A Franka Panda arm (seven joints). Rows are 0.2 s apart.
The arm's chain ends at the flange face. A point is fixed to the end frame.
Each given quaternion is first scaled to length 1.
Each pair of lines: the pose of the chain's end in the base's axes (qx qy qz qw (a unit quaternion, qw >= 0); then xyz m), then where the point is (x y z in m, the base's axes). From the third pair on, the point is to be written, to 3 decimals.
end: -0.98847, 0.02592, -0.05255, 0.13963, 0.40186, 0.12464, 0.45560
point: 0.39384 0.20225 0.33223
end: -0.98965, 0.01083, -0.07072, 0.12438, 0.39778, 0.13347, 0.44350
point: 0.39291 0.20682 0.31739
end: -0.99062, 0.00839, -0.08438, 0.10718, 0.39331, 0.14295, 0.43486
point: 0.392 0.212 0.306
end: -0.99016, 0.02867, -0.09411, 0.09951, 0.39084, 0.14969, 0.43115
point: 0.394 0.217 0.302
